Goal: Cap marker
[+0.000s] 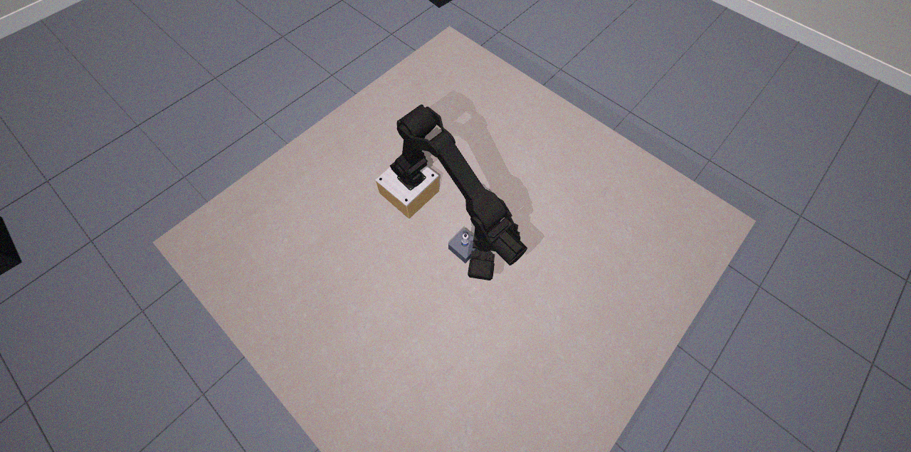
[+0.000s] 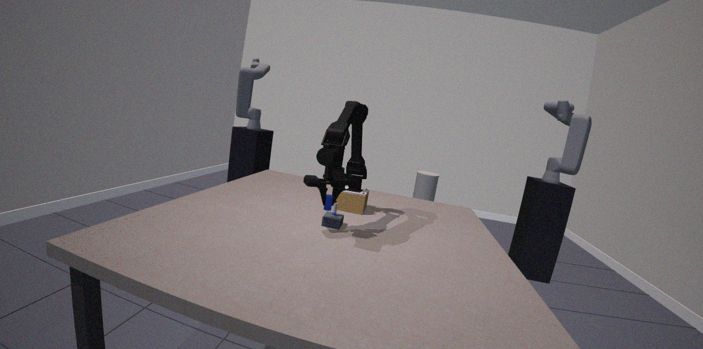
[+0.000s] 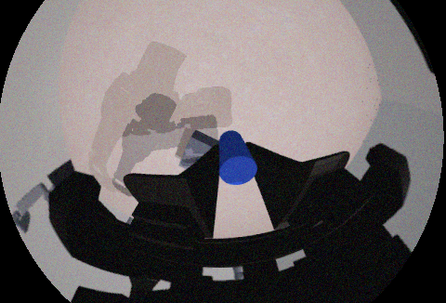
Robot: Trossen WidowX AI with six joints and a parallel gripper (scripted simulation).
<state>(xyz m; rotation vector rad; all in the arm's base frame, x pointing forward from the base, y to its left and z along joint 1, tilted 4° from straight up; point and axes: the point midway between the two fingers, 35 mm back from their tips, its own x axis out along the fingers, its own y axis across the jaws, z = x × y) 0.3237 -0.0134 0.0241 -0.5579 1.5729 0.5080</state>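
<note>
The holder block is 70 mm behind my gripper tip and 80 mm below it. The rest, counted from my gripper tip: blue cap: 10 mm above.
</note>
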